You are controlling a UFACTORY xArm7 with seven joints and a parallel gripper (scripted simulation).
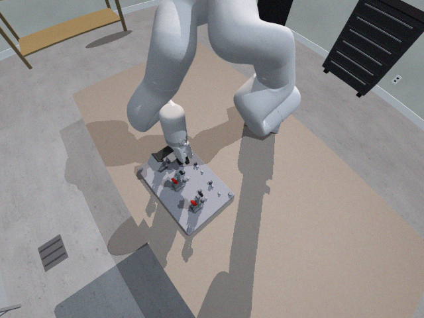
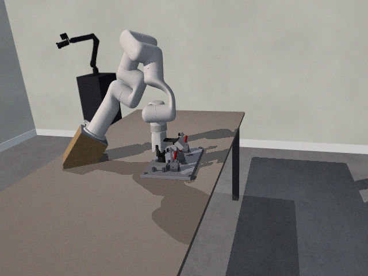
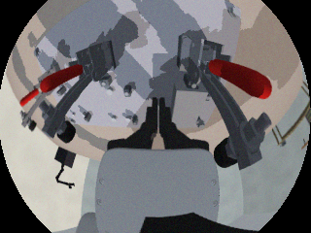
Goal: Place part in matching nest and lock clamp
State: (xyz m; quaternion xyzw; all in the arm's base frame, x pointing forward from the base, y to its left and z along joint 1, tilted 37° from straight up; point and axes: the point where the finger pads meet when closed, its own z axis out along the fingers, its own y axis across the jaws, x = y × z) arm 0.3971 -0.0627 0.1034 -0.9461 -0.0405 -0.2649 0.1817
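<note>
The grey block part is 1 cm ahead of my hand, 4 cm to the right of it and 2 cm below it. Round my hand: grey fixture plate 3 cm ahead, 8 cm to the left, 4 cm below.
</note>
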